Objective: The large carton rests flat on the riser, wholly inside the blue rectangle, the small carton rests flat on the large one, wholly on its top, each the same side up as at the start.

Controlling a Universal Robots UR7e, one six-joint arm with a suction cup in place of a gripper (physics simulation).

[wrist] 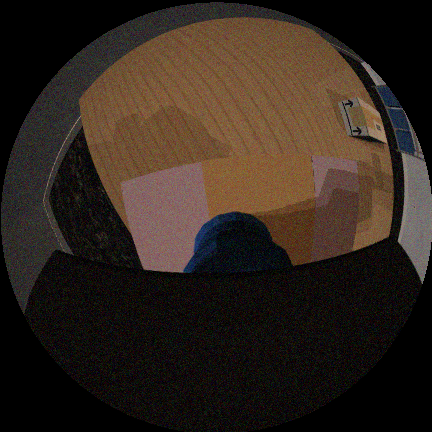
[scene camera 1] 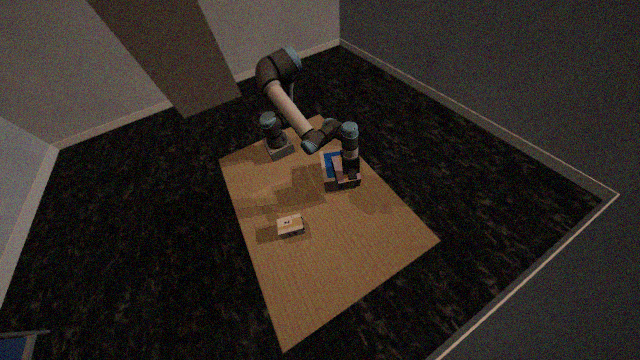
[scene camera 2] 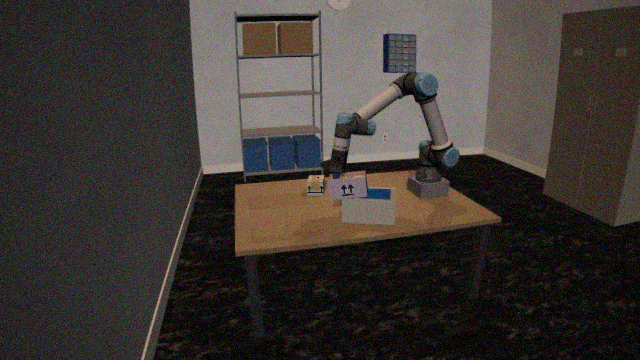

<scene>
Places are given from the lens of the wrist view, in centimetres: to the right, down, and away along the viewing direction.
my suction cup [wrist: 234,241]: 0, 1, 4
large carton [wrist: 309,203]: 4, -1, 6
small carton [wrist: 361,120]: 30, -20, 12
The marked spots on the large carton and my suction cup are 4 cm apart.
</scene>
